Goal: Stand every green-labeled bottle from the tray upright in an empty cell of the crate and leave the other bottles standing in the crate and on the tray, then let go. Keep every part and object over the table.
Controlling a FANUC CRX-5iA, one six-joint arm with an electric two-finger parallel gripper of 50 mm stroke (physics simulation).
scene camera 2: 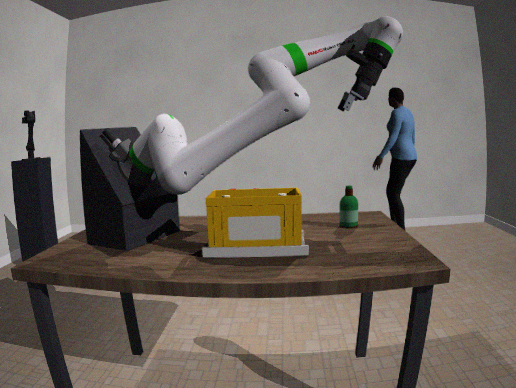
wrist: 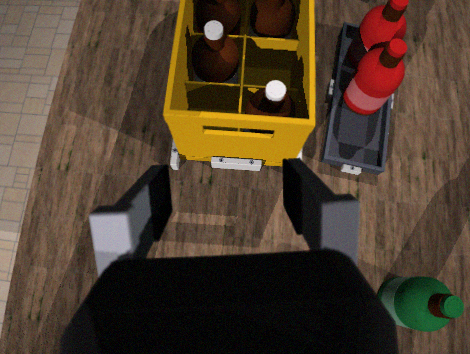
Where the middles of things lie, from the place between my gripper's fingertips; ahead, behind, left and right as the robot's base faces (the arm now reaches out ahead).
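Scene:
Green bottle (wrist: 425, 304): my hand slightly short of it, far to the right of it, far above it. White strip (scene camera 2: 293, 250): 290 mm behind my hand, 70 mm to the right of it, 410 mm below it. Nearest to my hand of the things named here, going by their middles: the bottle.

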